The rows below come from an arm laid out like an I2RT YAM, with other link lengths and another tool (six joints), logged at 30 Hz.
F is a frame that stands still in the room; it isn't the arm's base.
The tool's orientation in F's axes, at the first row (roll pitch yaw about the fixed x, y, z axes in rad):
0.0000, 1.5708, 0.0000
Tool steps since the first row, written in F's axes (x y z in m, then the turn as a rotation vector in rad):
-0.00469, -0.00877, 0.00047, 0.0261, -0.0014, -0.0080
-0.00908, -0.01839, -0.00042, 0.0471, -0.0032, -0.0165
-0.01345, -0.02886, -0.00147, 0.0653, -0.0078, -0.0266
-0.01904, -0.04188, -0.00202, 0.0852, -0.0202, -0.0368
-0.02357, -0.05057, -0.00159, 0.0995, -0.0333, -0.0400
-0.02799, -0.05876, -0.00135, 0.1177, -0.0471, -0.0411
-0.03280, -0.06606, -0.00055, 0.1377, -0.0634, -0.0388
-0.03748, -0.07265, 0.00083, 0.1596, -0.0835, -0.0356
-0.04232, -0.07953, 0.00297, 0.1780, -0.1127, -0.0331
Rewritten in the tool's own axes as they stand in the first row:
-0.00047, -0.00877, -0.00469, 0.0080, -0.0014, 0.0261
0.00042, -0.01839, -0.00908, 0.0165, -0.0032, 0.0471
0.00147, -0.02886, -0.01345, 0.0266, -0.0078, 0.0653
0.00202, -0.04188, -0.01904, 0.0368, -0.0202, 0.0852
0.00159, -0.05057, -0.02357, 0.0400, -0.0333, 0.0995
0.00135, -0.05876, -0.02799, 0.0411, -0.0471, 0.1177
0.00055, -0.06606, -0.03280, 0.0388, -0.0634, 0.1377
-0.00083, -0.07265, -0.03748, 0.0356, -0.0835, 0.1596
-0.00297, -0.07953, -0.04232, 0.0331, -0.1127, 0.1780

